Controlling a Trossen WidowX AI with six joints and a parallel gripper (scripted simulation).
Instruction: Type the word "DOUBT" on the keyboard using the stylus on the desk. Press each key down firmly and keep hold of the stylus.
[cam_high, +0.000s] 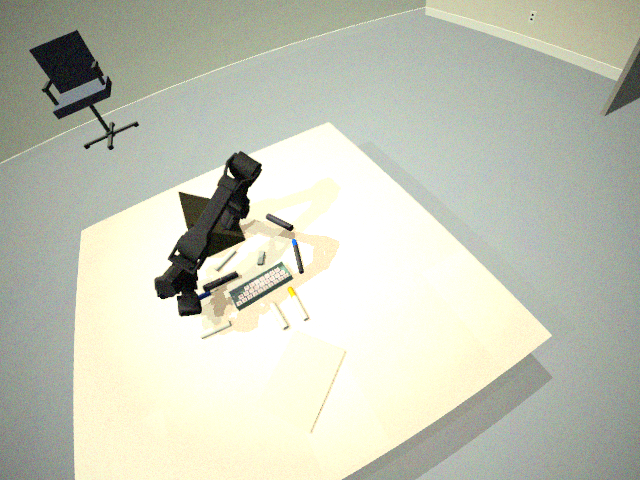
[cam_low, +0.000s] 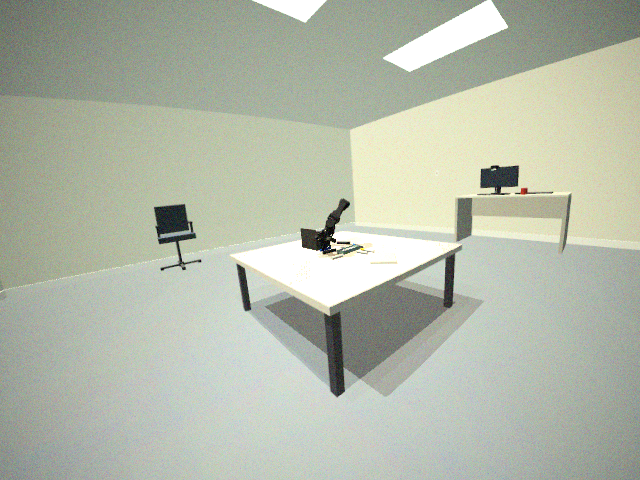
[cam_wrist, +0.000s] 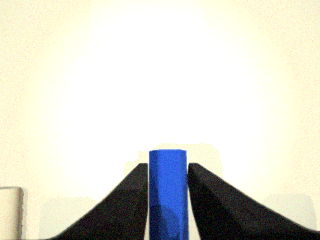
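My gripper tip is 7 cm to the right of the blue stylus and 1 cm short of it. Round my gripper tip: cream pad: 37 cm ahead, 19 cm to the left, 5 cm below; yellow-capped marker: 29 cm to the left, 17 cm ahead, 4 cm below; grey stylus tip: 10 cm to the left, 2 cm ahead.
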